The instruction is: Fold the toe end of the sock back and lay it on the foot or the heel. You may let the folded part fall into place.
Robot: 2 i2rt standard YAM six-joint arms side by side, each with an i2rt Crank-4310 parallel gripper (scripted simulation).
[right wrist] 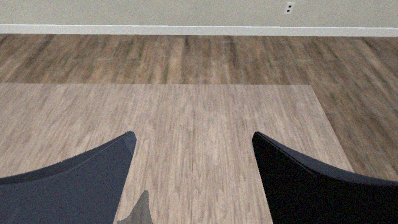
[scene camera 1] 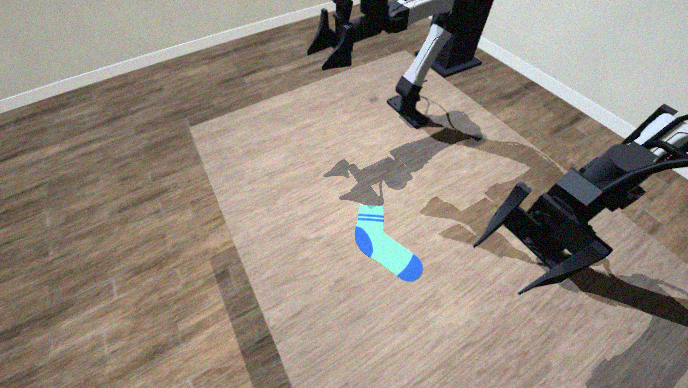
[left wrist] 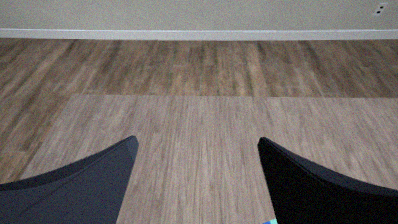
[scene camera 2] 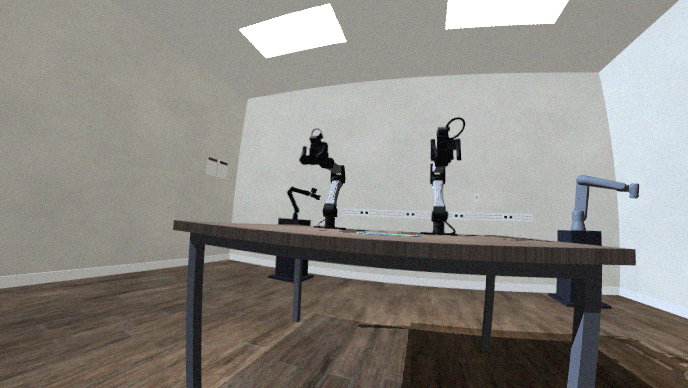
Path:
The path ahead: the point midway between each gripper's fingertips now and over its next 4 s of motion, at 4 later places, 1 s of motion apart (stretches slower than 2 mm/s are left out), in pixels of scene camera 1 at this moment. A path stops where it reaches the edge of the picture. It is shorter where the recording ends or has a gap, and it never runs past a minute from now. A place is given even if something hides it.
My left gripper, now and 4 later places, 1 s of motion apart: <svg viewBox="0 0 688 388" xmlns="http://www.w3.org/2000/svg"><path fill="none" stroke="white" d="M495 268L446 270L419 274L418 272L418 264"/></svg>
My right gripper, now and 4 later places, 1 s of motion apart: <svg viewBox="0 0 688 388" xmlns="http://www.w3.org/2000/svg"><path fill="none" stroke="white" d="M314 60L352 157L387 198L388 200L420 174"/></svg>

